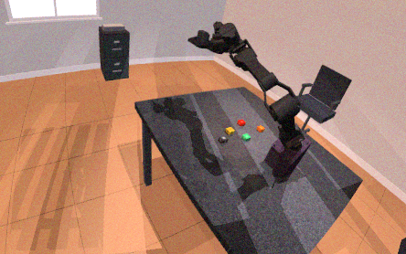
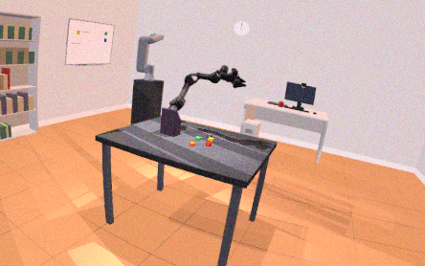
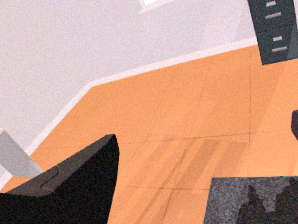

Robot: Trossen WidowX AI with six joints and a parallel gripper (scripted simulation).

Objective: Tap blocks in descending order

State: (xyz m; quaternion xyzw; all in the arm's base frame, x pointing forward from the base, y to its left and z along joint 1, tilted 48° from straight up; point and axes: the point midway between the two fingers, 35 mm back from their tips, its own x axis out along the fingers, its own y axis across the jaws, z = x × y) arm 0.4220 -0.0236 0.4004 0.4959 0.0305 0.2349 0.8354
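Right now the yellow block is 420 mm below my gripper tip, 220 mm to the right of it and 140 mm behind it. Round my gripper tip: red block: 420 mm below, 340 mm to the right, 100 mm behind; then green block: 420 mm below, 270 mm to the right, 210 mm behind; then dark grey block: 420 mm below, 180 mm behind, 140 mm to the right.
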